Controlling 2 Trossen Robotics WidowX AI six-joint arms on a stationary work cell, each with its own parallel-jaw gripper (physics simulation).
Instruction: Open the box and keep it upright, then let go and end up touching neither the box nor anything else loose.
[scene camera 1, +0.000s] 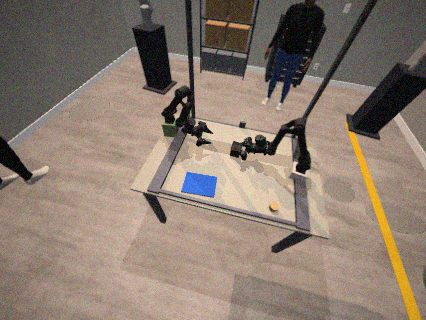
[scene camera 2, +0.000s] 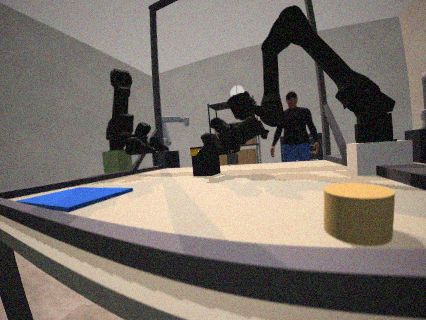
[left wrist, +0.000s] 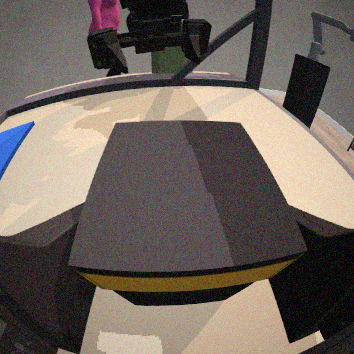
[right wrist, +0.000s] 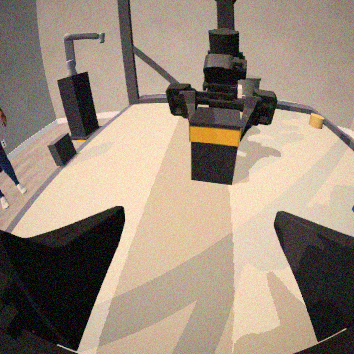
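Pixels of known places: left gripper, fingertip midpoint: (scene camera 1: 235, 147) (scene camera 2: 203, 155) (left wrist: 180, 198) (right wrist: 214, 136); right gripper, fingertip midpoint: (scene camera 1: 212, 138) (scene camera 2: 162, 150) (left wrist: 163, 63) (right wrist: 203, 217); left arm's base, link origin: (scene camera 1: 300, 169) (scene camera 2: 374, 142); right arm's base, link origin: (scene camera 1: 169, 120).
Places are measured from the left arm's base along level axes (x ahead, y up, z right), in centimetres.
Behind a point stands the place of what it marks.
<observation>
A small dark box (scene camera 1: 236, 149) (scene camera 2: 206, 165) (left wrist: 150, 200) (right wrist: 212, 162) with a yellow band below its dark top stands upright on the table. Its top is on and looks closed. My left gripper (left wrist: 180, 198) @(y -0.3, x 46.5, z -0.1 cm) (right wrist: 214, 136) @(y -0.3, x 46.5, z -0.1 cm) is shut on the box, with one finger on each side of it. My right gripper (scene camera 1: 209, 138) @(y 3.0, x 64.2, z -1.5 cm) (right wrist: 203, 217) @(y 3.0, x 64.2, z -1.5 cm) is open and empty, above the table to the left of the box in scene camera 1. It is apart from the box and faces it in the right wrist view.
A flat blue mat (scene camera 1: 200, 184) @(y -5.9, x 58.2, z -34.8 cm) (scene camera 2: 75, 197) @(y -5.9, x 54.6, z -35.8 cm) (left wrist: 12, 145) @(y -5.9, x 61.7, z -28.6 cm) lies near the table's front left. A yellow cylinder (scene camera 1: 274, 206) @(y -3.3, x 11.2, z -31.9 cm) (scene camera 2: 359, 215) @(y -4.5, x 11.5, z -34.0 cm) (right wrist: 316, 121) @(y -4.6, x 13.5, z -30.6 cm) stands near the front right. A small dark block (scene camera 1: 242, 124) @(y -2.6, x 49.1, z 29.1 cm) (right wrist: 62, 149) @(y -3.2, x 50.0, z 28.9 cm) is at the back edge. Frame posts rise behind the table.
</observation>
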